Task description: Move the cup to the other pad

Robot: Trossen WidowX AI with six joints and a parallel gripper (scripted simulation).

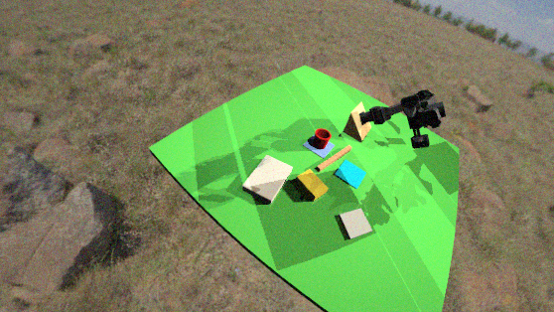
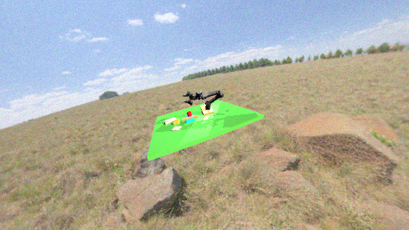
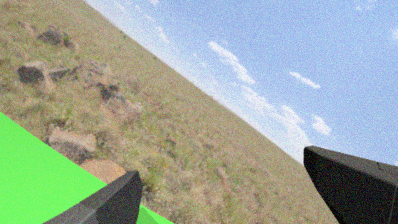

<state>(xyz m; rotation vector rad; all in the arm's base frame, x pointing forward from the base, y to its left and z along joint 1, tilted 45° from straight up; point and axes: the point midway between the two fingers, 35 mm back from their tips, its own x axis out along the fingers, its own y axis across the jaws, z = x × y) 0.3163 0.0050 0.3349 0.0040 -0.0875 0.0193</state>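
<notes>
The red cup lies 30 mm behind my gripper tip, 310 mm to the right of it and 300 mm below it. The rest, counted from my gripper tip: wooden stick: 20 mm behind, 210 mm to the right, 340 mm below; then yellow block: 180 mm ahead, 190 mm to the right, 330 mm below; then bright cyan pad: 10 mm behind, 110 mm to the right, 350 mm below.
</notes>
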